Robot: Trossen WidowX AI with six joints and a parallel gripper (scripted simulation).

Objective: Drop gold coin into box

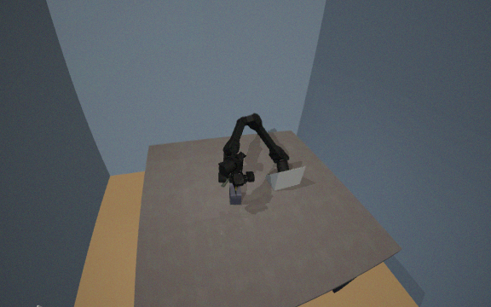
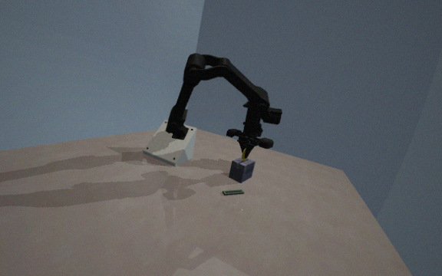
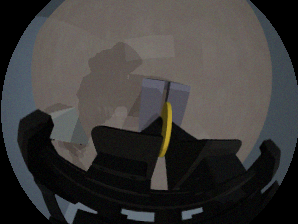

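Right now the coin is 10 mm below my gripper tip.
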